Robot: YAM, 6 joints.
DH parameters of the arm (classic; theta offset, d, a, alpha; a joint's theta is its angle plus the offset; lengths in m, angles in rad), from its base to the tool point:
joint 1: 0 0.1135 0.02 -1.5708
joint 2: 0 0 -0.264 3.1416
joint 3: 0.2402 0 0.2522 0
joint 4: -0.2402 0 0.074 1.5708
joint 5: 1.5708 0 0 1.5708
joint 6: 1.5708 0.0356 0 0
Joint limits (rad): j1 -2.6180..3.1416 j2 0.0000..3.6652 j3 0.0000..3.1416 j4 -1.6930..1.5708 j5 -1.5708..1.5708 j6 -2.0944..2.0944
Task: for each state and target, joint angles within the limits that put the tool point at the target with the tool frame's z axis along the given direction. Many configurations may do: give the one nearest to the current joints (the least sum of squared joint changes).
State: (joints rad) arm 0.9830 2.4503 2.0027 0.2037 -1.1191 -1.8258
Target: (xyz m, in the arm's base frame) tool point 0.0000 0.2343 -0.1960 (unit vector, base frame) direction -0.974 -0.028 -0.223
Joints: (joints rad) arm 1.4244 3.1055 1.2899 -0.4058 -1.2866 -1.8258
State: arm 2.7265 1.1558 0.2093 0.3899 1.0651 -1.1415
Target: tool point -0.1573 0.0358 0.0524 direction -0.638 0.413 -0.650
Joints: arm 2.9861 1.6775 0.0021 0.9229 0.3143 -1.1415
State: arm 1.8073 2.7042 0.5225 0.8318 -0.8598 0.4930
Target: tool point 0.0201 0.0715 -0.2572 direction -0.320 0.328 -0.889
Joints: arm 1.0863 3.5910 0.8525 1.3252 -0.4510 0.4930
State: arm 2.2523 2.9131 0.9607 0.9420 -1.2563 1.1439
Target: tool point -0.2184 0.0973 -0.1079 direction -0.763 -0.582 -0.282
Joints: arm 2.5887 2.9003 0.6431 1.5701 -1.1102 1.1439
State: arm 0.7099 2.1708 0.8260 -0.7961 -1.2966 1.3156
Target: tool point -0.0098 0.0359 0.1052 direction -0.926 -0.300 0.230
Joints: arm 1.1094 2.2639 0.1859 -1.3894 -0.7691 1.3156
